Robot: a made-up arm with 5 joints.
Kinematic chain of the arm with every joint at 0, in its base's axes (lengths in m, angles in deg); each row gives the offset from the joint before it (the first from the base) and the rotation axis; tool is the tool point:
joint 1: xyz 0 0 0.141 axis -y
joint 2: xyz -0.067 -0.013 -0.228 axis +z
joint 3: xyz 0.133 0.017 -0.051 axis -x
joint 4: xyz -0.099 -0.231 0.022 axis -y
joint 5: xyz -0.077 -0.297 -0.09 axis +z
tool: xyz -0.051 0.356 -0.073
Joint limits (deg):
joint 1: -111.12..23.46
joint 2: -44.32..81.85
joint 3: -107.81..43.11
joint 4: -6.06..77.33
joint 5: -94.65..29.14
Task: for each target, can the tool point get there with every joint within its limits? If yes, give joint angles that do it. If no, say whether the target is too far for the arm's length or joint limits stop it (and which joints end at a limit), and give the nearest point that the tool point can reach.
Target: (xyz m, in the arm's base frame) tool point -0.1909 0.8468 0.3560
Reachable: no: joint limits stop it (at a limit: joint 1, joint 3, joint 4, joint 5) | nearest point -0.3541 0.3851 0.3818 | short by 0.490 m
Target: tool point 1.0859 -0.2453 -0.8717
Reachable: no: too far | nearest point 0.5551 -0.1272 -0.4911 | short by 0.664 m
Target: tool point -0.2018 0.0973 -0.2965
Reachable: yes | joints -46.19 57.88 -32.11 30.42 -41.95
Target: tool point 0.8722 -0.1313 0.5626
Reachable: no: joint limits stop it (at a limit: joint 1, joint 5) | nearest point 0.5093 -0.0793 0.2553 | short by 0.478 m
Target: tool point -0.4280 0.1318 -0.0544
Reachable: yes | joints -61.36 17.34 -81.66 23.07 -16.48
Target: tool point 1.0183 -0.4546 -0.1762
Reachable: no: joint limits stop it (at a limit: joint 1, joint 5) | nearest point 0.6060 -0.2660 -0.1648 | short by 0.454 m
